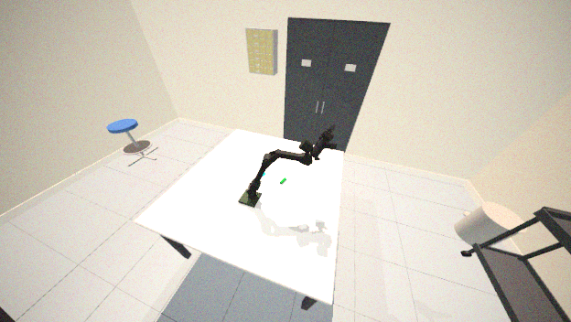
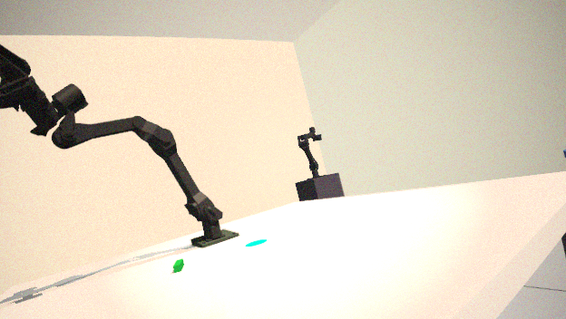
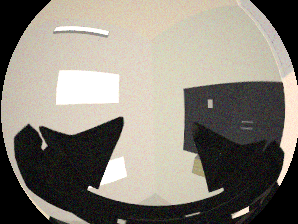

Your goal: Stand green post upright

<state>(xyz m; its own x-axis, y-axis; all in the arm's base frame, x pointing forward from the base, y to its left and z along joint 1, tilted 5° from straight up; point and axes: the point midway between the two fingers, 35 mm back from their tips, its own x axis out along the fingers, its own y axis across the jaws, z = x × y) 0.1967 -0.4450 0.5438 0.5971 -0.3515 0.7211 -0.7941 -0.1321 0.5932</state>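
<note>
The green post lies 4 cm behind my gripper tip, 29 cm to the left of it and 56 cm below it. From my gripper tip the other things lie so: cyan circle 2 cm behind, 49 cm to the left, 57 cm below.
</note>
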